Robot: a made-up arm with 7 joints.
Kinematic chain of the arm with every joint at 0, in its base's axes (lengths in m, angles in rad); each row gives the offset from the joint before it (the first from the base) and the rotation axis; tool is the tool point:
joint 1: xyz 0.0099 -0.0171 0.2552 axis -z
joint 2: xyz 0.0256 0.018 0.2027 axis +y
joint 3: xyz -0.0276 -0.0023 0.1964 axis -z
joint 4: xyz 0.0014 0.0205 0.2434 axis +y
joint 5: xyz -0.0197 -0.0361 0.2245 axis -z
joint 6: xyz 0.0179 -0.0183 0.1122 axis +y
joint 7: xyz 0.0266 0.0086 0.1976 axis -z
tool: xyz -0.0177 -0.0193 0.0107
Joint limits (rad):
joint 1: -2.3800..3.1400
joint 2: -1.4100..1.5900
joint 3: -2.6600..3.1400
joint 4: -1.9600..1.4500
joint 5: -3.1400..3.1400
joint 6: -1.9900..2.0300
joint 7: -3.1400..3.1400
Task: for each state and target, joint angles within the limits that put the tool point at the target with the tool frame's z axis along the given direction. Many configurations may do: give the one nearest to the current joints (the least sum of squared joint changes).
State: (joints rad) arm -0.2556 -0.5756 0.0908 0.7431 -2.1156 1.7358 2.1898
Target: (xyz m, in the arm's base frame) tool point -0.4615 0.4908 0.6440 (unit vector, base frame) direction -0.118 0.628 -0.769
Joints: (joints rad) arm 0.5376 -1.3071 -0.4382 0.8774 -2.1527 1.8804 2.2177
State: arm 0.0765 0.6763 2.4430 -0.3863 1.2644 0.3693 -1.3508
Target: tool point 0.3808 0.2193 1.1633 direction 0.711 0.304 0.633
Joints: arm 0.7525 -0.2159 2.3928 -1.1836 0.8136 0.3067 -1.1790
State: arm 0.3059 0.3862 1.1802 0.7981 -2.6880 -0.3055 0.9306
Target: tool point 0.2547 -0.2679 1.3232 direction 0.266 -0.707 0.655
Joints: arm -0.1124 0.1707 1.2224 0.5415 -2.5311 -0.3253 0.8818
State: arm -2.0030 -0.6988 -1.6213 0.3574 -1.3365 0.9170 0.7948
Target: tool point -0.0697 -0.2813 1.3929 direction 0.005 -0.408 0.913
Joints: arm -1.5162 -0.1970 -1.9784 0.2473 -2.2668 0.2816 0.6922
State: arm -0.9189 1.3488 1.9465 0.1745 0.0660 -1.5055 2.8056
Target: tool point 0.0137 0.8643 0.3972 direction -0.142 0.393 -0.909
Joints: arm -1.6582 1.5900 2.2453 0.4472 0.6943 -1.4703 2.4440
